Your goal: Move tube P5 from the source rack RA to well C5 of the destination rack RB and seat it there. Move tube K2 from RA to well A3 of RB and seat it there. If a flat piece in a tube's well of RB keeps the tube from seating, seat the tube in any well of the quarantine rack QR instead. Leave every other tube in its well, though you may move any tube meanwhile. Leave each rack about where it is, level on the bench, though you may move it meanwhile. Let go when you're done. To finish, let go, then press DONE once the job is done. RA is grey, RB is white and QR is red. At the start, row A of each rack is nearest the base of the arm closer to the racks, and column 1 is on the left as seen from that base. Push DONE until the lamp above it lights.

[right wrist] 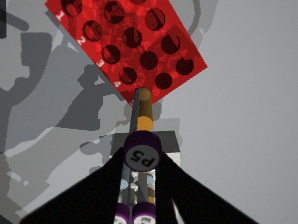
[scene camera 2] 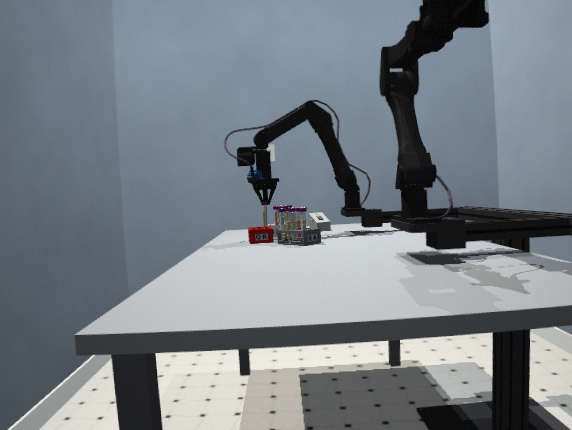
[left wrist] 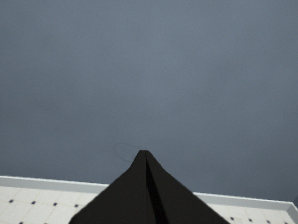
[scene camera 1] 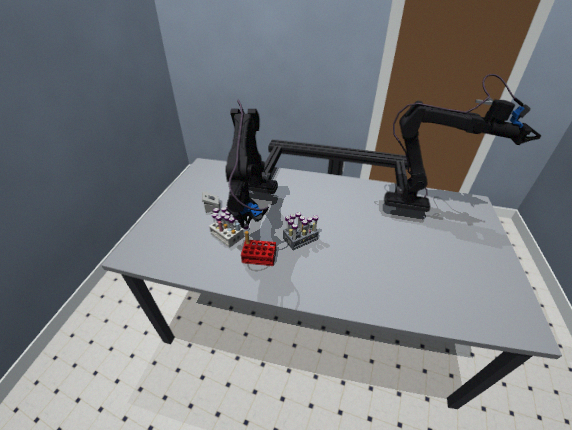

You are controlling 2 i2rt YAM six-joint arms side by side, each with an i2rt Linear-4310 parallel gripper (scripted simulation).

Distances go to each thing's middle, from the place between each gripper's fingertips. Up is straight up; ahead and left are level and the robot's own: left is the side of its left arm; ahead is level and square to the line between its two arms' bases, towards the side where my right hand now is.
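Scene:
Red rack QR [scene camera 1: 265, 252]: 360 mm ahead of my left hand, 1030 mm to the right of it, 460 mm below it. My right gripper is 120 mm above the red rack QR, 60 mm to the right of it and 30 mm short of it. Going by its middle, the red rack QR is nearer to my right gripper than to my left hand.

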